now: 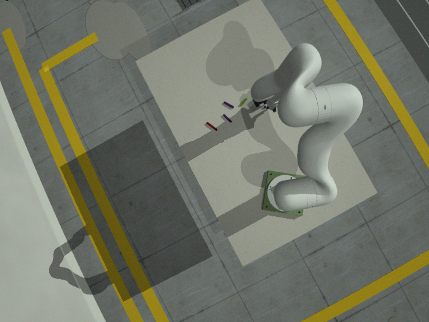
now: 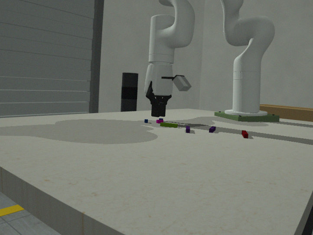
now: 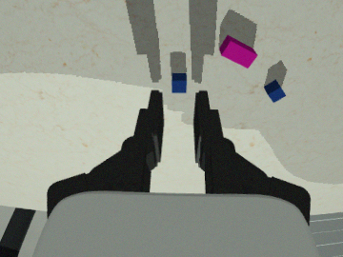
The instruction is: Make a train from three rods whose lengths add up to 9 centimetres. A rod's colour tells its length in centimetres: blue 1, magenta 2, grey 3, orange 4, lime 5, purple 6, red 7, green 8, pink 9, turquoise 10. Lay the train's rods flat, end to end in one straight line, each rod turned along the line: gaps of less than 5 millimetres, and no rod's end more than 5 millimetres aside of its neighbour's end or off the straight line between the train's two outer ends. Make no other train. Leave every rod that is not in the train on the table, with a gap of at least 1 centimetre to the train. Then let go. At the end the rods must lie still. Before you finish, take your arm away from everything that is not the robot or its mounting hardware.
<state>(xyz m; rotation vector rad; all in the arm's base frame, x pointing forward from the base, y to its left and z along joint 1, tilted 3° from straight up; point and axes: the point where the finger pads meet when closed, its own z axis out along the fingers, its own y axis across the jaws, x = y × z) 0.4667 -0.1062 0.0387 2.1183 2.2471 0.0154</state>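
Right now the magenta rod is 30 mm ahead of my hand, 40 mm to the left of it and 30 mm below it. The rest, counted from my hand: lime rod 70 mm ahead, 110 mm to the left, 30 mm below; then red rod 20 mm ahead, 320 mm to the left, 30 mm below.
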